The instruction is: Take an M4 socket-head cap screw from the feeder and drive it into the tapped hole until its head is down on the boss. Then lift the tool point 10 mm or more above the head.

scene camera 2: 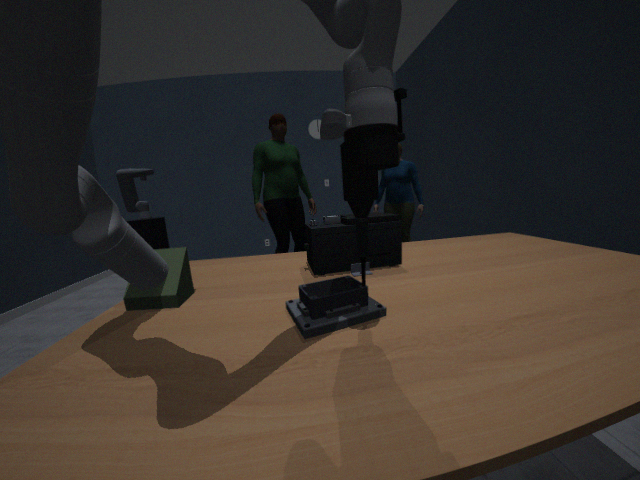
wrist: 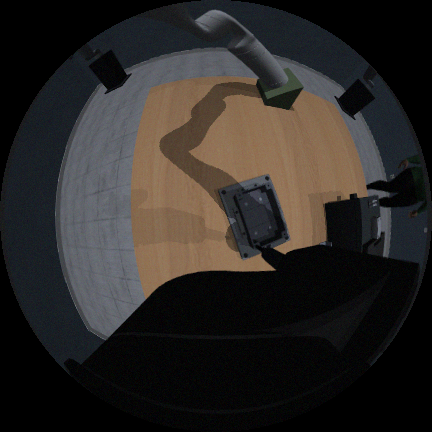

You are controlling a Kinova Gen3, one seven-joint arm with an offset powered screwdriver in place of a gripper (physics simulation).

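Observation:
My screwdriver (scene camera 2: 363,283) (wrist: 257,245) points straight down, its thin tip at one corner of the dark rectangular housing (scene camera 2: 330,299) (wrist: 258,216). The housing lies on a grey base plate (scene camera 2: 302,326) (wrist: 228,201) with holes at its corners. The tip's end is partly hidden behind the housing's rim in the scene view, so contact with the boss cannot be told. A screw or its head under the tip is too small and dark to make out. The tapped hole is hidden at the tip. The black feeder (scene camera 2: 330,250) (wrist: 342,222) stands behind the plate in the scene view.
A green wedge-shaped block (scene camera 2: 180,276) (wrist: 295,82) stands at the arm's base on the wooden table (scene camera 2: 491,335) (wrist: 170,110). A small light bracket (scene camera 2: 361,269) is at the feeder's foot. Two people (scene camera 2: 279,170) (scene camera 2: 400,180) stand beyond the table.

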